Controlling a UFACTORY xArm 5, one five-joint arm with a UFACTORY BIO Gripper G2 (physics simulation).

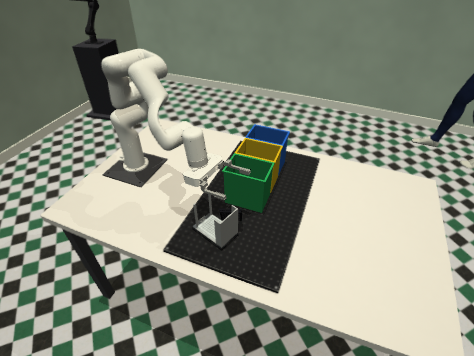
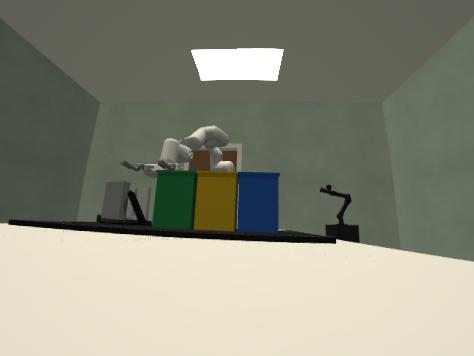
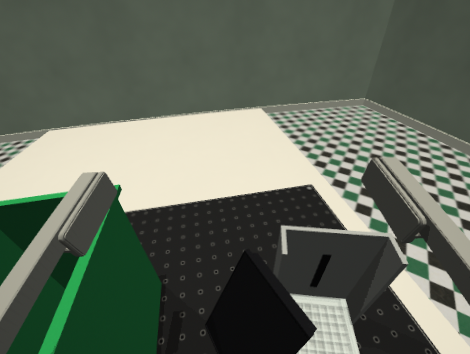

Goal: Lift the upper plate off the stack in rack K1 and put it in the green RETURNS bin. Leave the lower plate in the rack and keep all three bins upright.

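Places are measured from the arm's base along level axes (x up, y ahead, z left), in metres.
Pixels of known places: hand, tool point: (image 1: 233, 183) (image 2: 143, 164) (image 3: 238, 204); arm's base, link origin: (image 1: 136, 164).
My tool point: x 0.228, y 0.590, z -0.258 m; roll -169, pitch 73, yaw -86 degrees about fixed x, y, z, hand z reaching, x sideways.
For each thing: its middle in the pictures, then the offset to it from my tool point. Level surfaces: height alone.
- green bin, body centre: (image 3: 57, 340) (image 2: 181, 201) (image 1: 248, 183) dx -0.132, dy +0.022, dz +0.159 m
- Rack K1, body centre: (image 1: 214, 219) (image 2: 129, 204) dx -0.147, dy -0.059, dz -0.058 m
- white gridded plate, body centre: (image 1: 216, 229) dx -0.195, dy -0.050, dz -0.063 m
- yellow bin, body centre: (image 2: 219, 203) (image 1: 258, 165) dx -0.132, dy +0.038, dz +0.289 m
- blue bin, body centre: (image 2: 257, 204) (image 1: 266, 150) dx -0.132, dy +0.053, dz +0.419 m
- tilted black panel, body centre: (image 3: 248, 327) (image 1: 231, 215) (image 2: 137, 208) dx -0.164, dy -0.007, dz -0.005 m
- black perforated mat, surface height: dx -0.222 m
- cream table, surface height: dx -0.235 m
My gripper (image 1: 236, 184) (image 2: 144, 164) (image 3: 242, 207) is wide open and empty, just above rim height of the green bin (image 1: 247, 195) (image 2: 174, 200) (image 3: 132, 285). One finger reaches over that bin's rim, the other is out to its side. Rack K1 (image 1: 226, 229) (image 2: 115, 200) (image 3: 370, 285) stands beside the bin, below the gripper. A white gridded plate (image 1: 209, 226) (image 3: 327, 320) lies flat in it; whether another is under it cannot be told. The yellow bin (image 1: 260, 148) (image 2: 216, 201) and blue bin (image 1: 270, 136) (image 2: 258, 202) stand upright in a row with the green one.
A tilted black panel (image 2: 136, 206) (image 3: 260, 310) stands between the rack and the green bin. Bins and rack are on a black perforated mat (image 1: 250, 262) (image 3: 200, 240) on the cream table (image 1: 370, 240) (image 3: 165, 155). A person's leg (image 1: 454, 107) shows beyond the table.
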